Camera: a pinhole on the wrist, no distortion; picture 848 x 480 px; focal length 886.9 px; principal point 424.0 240.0 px. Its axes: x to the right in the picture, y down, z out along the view. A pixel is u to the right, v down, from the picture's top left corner.
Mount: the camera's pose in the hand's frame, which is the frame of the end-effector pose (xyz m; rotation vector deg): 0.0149 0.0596 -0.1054 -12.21 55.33 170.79
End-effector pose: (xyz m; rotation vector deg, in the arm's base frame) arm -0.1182 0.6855 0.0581 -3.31 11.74 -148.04
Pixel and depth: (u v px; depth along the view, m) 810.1 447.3 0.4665
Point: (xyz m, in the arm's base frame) 0.2424 0.5778 0.3232
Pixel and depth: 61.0 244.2 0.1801
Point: -0.0830 0.5045 0.0802
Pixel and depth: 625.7 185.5 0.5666
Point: 0.2780 0.3922 0.3010
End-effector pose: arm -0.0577 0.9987 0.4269 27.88 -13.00 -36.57
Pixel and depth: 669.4 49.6 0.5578
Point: -0.0607 1.3650 0.8716
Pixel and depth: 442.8 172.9 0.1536
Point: 0.0143 1.1099 0.5149
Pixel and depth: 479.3 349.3 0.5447
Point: -0.0913 1.1462 0.8992
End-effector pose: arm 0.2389 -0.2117 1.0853 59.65 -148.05 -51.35
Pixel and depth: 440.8 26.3 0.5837
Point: -0.1121 0.2510 1.1800
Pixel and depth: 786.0 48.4 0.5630
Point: 0.0779 0.3624 1.1902
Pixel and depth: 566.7 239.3 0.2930
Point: 0.1124 0.0217 1.1293
